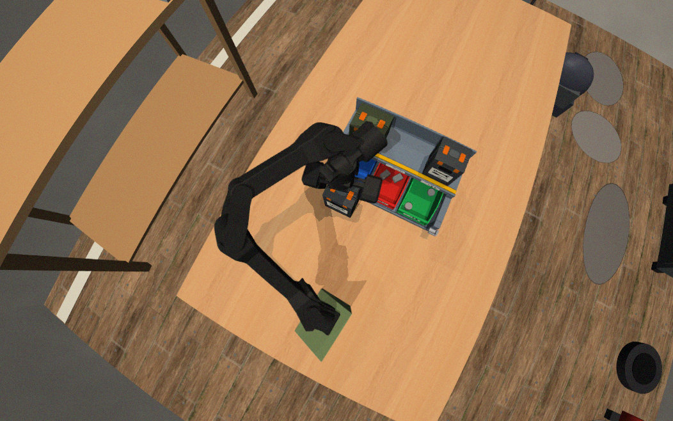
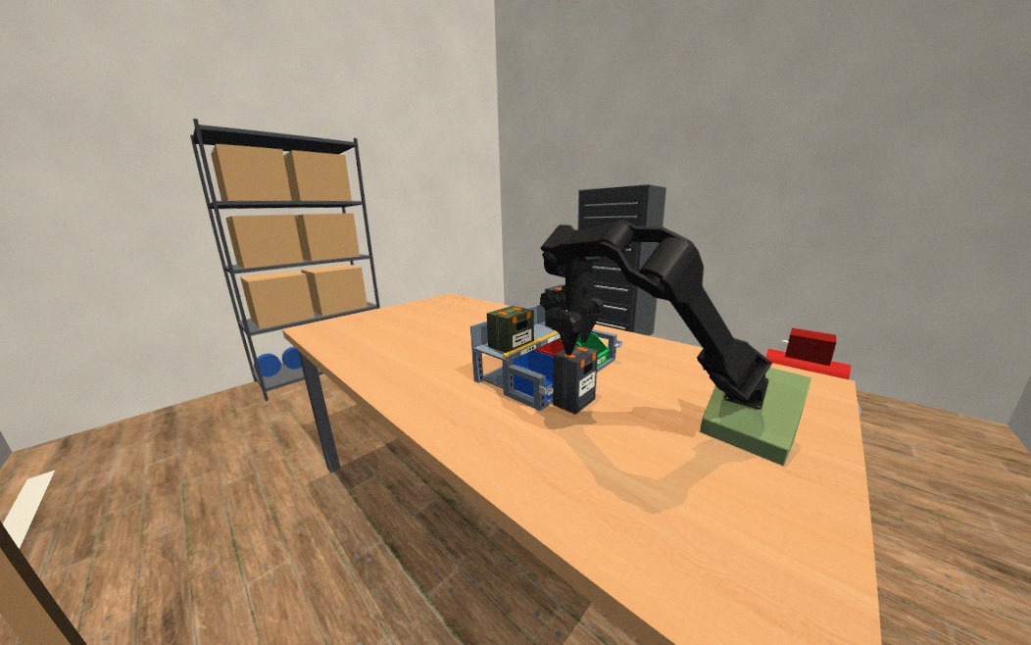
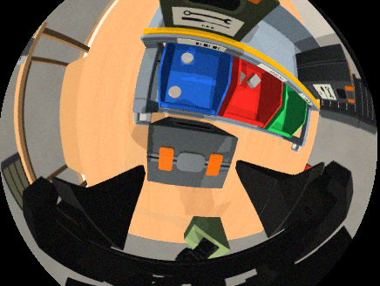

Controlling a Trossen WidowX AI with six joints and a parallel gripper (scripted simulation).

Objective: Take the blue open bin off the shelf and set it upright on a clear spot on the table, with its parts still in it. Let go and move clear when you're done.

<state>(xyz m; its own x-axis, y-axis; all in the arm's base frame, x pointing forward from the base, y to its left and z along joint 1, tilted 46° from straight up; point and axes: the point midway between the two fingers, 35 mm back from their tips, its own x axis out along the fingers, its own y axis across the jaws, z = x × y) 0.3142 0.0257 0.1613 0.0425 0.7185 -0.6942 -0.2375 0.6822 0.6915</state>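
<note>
Right now my hand is 13 cm above the blue open bin, 12 cm short of it and 1 cm to the right of it. From my hand the other things lie so: olive case (20 cm ahead, 3 cm below, 2 cm to the left); red bin (13 cm below, 12 cm ahead, 10 cm to the right); green bin (21 cm to the right, 13 cm below, 13 cm ahead).
</note>
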